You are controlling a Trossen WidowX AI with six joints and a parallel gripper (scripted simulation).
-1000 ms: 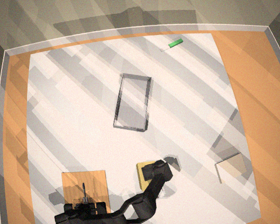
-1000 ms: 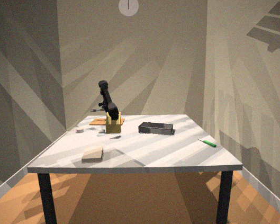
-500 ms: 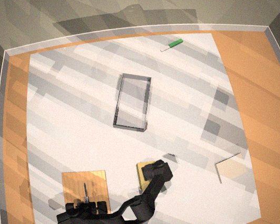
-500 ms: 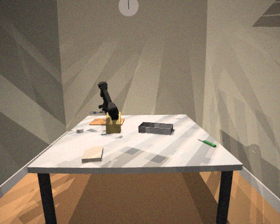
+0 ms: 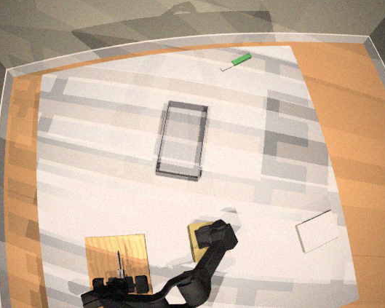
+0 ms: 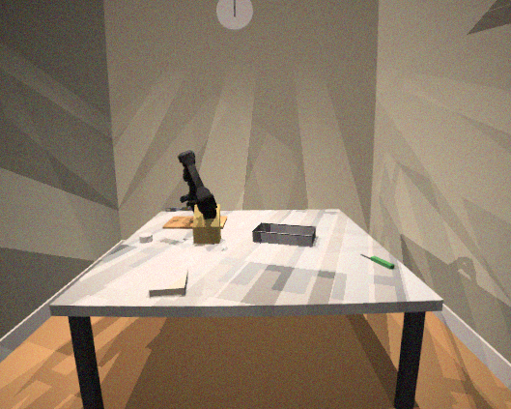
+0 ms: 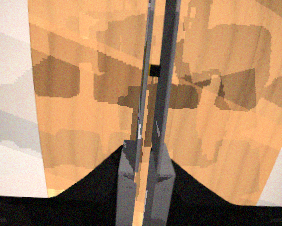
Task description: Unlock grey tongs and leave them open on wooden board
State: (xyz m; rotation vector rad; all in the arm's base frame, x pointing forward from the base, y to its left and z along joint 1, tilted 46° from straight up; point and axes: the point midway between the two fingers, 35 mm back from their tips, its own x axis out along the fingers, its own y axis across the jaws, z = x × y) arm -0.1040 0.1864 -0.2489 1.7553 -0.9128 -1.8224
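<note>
The wooden board is 3 cm to the left of my gripper tip and 5 cm below it. Round my gripper tip: beige block 3 cm behind, 79 cm to the right, 5 cm below; then dark lock piece 5 cm behind, 4 cm above; then roasting tin 49 cm ahead, 35 cm to the right, 3 cm below.
</note>
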